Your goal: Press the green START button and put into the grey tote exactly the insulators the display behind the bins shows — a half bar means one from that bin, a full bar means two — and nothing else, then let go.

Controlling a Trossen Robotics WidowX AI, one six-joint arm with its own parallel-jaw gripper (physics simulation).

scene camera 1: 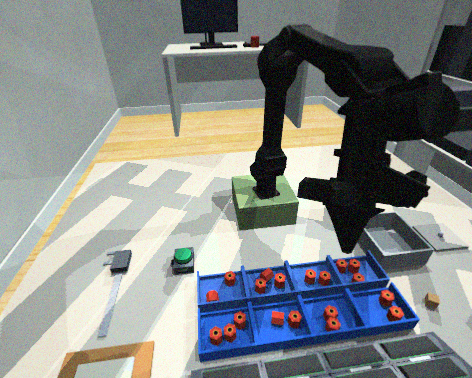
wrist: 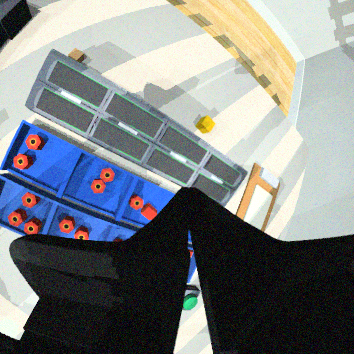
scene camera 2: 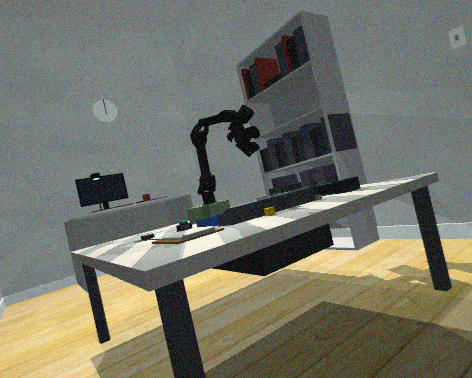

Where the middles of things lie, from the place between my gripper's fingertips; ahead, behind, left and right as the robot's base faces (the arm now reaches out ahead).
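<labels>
Display [scene camera 2: 231, 216]: my hand is 3 cm to the left of it, 7 cm short of it and 22 cm above it. Wooden board [wrist: 258, 175]: 1 cm behind my hand, 41 cm to the right of it and 24 cm below it. Grey tool [scene camera 1: 121, 260]: far behind my hand, far to the right of it and a good way below it.
</labels>
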